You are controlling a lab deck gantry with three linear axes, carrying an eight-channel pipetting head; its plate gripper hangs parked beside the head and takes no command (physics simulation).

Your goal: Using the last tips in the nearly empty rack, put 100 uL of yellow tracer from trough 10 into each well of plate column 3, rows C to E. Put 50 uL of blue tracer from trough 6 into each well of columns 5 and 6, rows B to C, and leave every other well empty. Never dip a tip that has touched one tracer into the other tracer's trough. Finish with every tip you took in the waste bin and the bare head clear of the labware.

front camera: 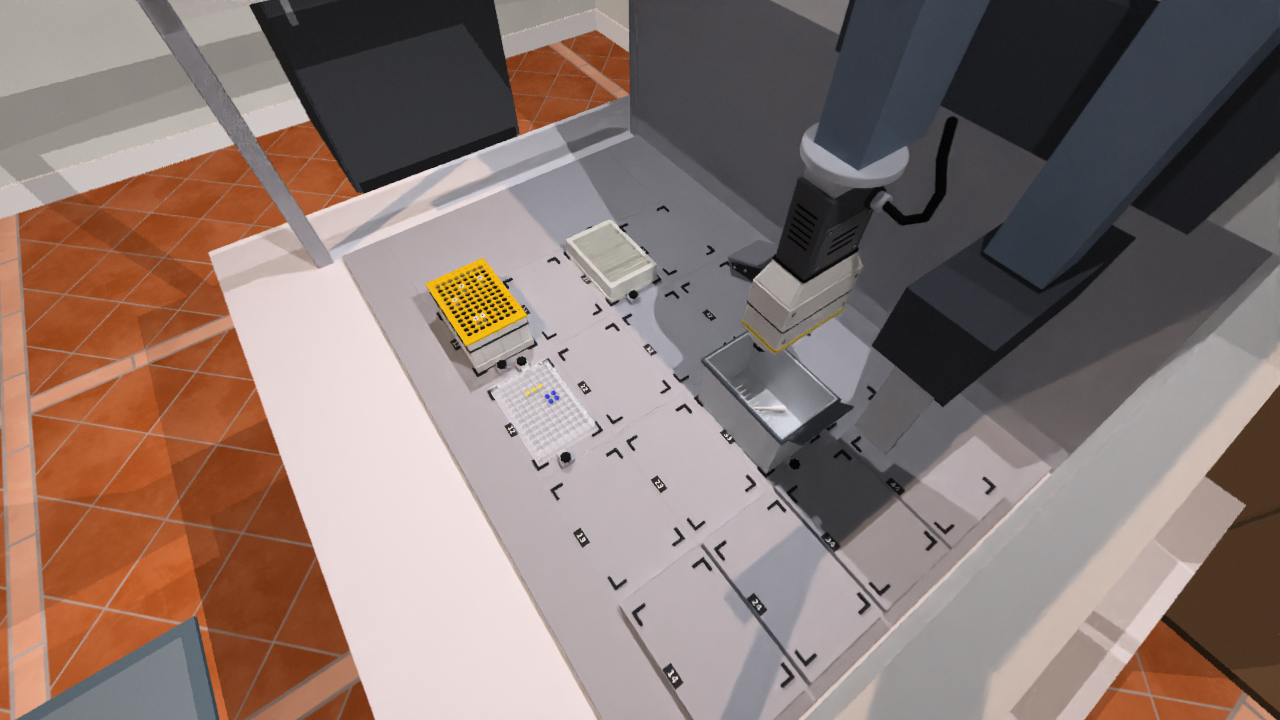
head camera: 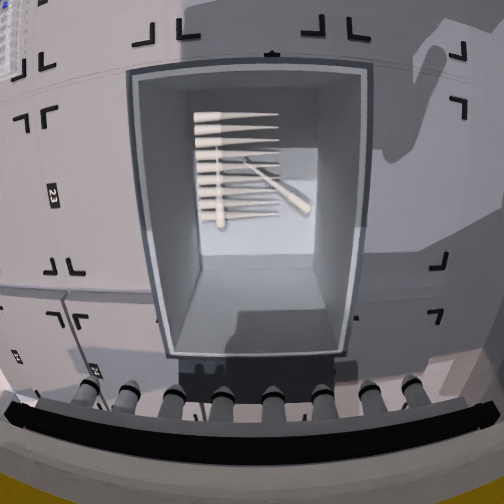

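The pipetting head point(front camera: 799, 300) point(head camera: 250, 429) hangs above the bin; its eight nozzles show bare in the head camera. The waste bin point(front camera: 744, 428) point(head camera: 167, 200) holds several pale tips point(head camera: 240, 141) lying in a row, one across them and one slanted. The plate point(front camera: 559, 429) point(head camera: 11, 45) shows three yellow wells point(front camera: 534, 389) in a line and a two-by-two block of blue wells point(front camera: 551, 396). The yellow tip rack point(front camera: 478, 300) is mostly empty holes with a few whitish tips. The parked plate gripper point(front camera: 899, 410) shows one pale paddle; its opening is hidden.
A pale reservoir box point(front camera: 611, 257) stands behind the plate and rack; its trough colours cannot be made out. A dark carriage block point(front camera: 939, 340) hangs right of the head. The deck's back wall point(front camera: 707, 116) rises behind. Black corner marks and numbered labels outline deck positions.
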